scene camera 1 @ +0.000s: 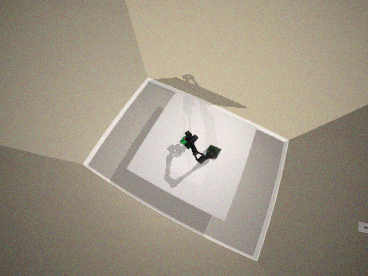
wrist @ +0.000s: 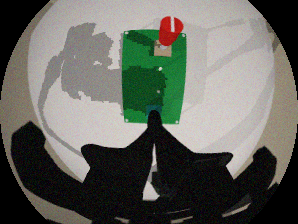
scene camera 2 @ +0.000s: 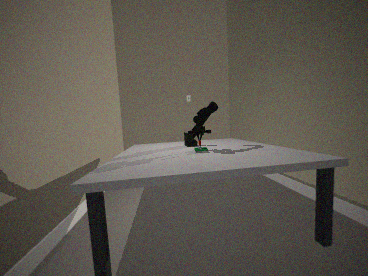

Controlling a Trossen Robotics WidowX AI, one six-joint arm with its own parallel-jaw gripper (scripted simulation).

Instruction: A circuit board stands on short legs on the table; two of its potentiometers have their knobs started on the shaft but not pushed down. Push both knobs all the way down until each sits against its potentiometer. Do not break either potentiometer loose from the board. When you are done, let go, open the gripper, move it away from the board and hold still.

The pictures show: the gripper and a potentiometer.
